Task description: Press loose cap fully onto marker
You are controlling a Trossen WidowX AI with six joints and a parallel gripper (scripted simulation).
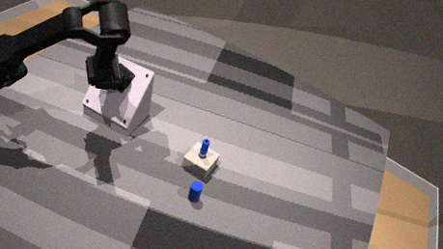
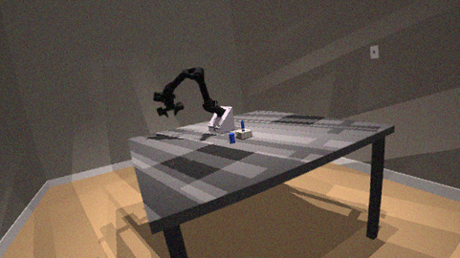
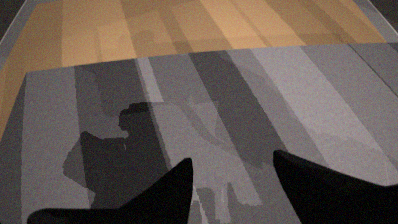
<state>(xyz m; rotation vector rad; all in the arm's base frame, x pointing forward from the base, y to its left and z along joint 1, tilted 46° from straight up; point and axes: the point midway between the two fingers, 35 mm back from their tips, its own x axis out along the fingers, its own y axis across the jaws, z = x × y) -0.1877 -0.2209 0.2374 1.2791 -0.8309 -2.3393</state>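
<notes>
My gripper tip is 56 cm short of the blue marker cap, 22 cm to the right of it and 11 cm above it.
</notes>
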